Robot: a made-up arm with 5 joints. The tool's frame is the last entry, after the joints.
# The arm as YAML. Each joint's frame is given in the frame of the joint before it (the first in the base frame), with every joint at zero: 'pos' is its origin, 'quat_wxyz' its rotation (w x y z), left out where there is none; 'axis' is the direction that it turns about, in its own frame. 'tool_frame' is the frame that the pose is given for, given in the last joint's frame.
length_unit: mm
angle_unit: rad
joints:
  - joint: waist
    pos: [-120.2, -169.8, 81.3]
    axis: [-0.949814, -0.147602, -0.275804]
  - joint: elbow
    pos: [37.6, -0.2, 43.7]
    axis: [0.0, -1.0, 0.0]
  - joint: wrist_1
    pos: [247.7, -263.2, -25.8]
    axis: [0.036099, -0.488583, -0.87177]
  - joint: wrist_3
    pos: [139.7, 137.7, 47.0]
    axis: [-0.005, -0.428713, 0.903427]
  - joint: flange
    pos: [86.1, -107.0, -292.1]
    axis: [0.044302, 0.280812, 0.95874]
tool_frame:
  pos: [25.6, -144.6, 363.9]
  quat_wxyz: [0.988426, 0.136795, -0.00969, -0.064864]
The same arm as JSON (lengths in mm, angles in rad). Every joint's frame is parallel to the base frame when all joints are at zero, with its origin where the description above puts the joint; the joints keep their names.
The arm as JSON. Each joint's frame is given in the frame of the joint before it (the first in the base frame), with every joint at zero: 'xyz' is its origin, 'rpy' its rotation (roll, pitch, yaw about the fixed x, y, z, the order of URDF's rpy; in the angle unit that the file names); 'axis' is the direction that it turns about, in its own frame. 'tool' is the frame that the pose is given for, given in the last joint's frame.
{"units": {"length": "mm", "angle": "rad"}, "joints": [
  {"name": "waist", "type": "revolute", "origin": {"xyz": [-120.2, -169.8, 81.3], "rpy": [0.0, 0.0, 0.0]}, "axis": [-0.949814, -0.147602, -0.275804]},
  {"name": "elbow", "type": "revolute", "origin": {"xyz": [37.6, -0.2, 43.7], "rpy": [0.0, 0.0, 0.0]}, "axis": "-y"},
  {"name": "wrist_1", "type": "revolute", "origin": {"xyz": [247.7, -263.2, -25.8], "rpy": [0.0, 0.0, 0.0]}, "axis": [0.036099, -0.488583, -0.87177]},
  {"name": "wrist_3", "type": "revolute", "origin": {"xyz": [139.7, 137.7, 47.0], "rpy": [0.0, 0.0, 0.0]}, "axis": [-0.005, -0.428713, 0.903427]},
  {"name": "flange", "type": "revolute", "origin": {"xyz": [86.1, -107.0, -292.1], "rpy": [0.0, 0.0, 0.0]}, "axis": [0.044302, 0.280812, 0.95874]}
], "tool": {"origin": {"xyz": [25.6, -144.6, 363.9], "rpy": [0.2751, -0.0014, -0.1313]}}}

